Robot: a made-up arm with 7 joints. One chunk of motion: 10 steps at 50 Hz.
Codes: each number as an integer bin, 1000 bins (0 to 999) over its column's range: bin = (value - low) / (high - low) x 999, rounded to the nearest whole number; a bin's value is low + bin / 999 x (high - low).
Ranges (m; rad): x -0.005..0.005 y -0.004..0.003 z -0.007..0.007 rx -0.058..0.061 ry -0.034..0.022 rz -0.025..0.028
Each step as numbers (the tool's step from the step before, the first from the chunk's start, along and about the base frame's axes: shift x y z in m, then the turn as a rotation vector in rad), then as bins.
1 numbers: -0.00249 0.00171 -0.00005 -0.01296 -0.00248 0.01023
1 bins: 251 815 496 378 562 664
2 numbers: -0.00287 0.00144 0.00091 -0.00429 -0.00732 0.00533
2 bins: 213 776 564 451 476 572
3 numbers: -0.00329 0.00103 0.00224 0.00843 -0.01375 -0.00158
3 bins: 171 718 659 558 361 441
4 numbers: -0.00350 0.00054 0.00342 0.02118 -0.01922 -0.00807
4 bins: 150 648 744 665 264 319
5 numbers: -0.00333 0.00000 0.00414 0.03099 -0.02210 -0.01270
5 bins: 167 571 795 747 212 232
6 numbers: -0.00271 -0.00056 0.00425 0.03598 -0.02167 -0.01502
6 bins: 229 491 803 789 220 188
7 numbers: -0.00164 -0.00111 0.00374 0.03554 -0.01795 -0.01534
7 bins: 336 412 766 785 286 182
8 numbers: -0.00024 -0.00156 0.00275 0.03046 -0.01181 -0.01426
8 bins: 476 348 696 743 396 202
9 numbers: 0.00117 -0.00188 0.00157 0.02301 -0.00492 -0.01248
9 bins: 616 303 612 680 519 236
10 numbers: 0.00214 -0.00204 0.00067 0.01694 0.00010 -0.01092
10 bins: 713 280 547 629 608 265
